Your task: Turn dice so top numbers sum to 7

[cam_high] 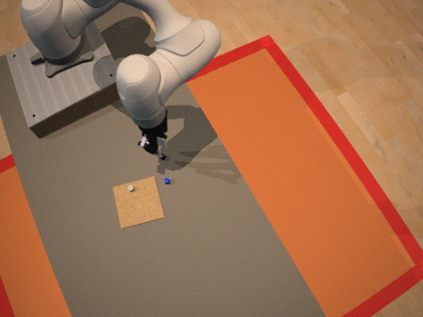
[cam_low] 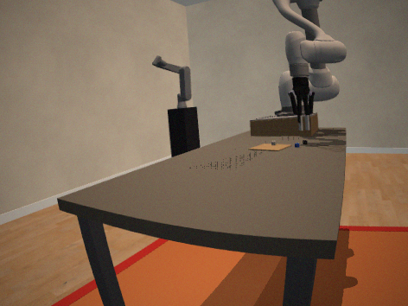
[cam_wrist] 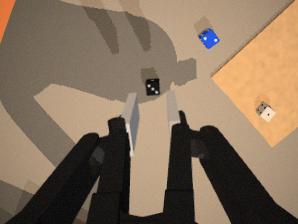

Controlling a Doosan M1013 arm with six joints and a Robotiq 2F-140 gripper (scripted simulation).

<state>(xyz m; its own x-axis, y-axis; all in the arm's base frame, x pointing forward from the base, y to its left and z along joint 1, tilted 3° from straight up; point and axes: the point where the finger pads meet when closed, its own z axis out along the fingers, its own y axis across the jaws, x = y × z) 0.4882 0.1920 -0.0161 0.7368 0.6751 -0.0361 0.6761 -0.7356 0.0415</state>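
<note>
Now: the black die 90 mm below my hand. From my hand the other things lie so: tan mat 110 mm ahead, 120 mm to the right, 90 mm below; then white die 70 mm ahead, 130 mm to the right, 80 mm below; then blue die 80 mm ahead, 10 mm to the right, 90 mm below.
</note>
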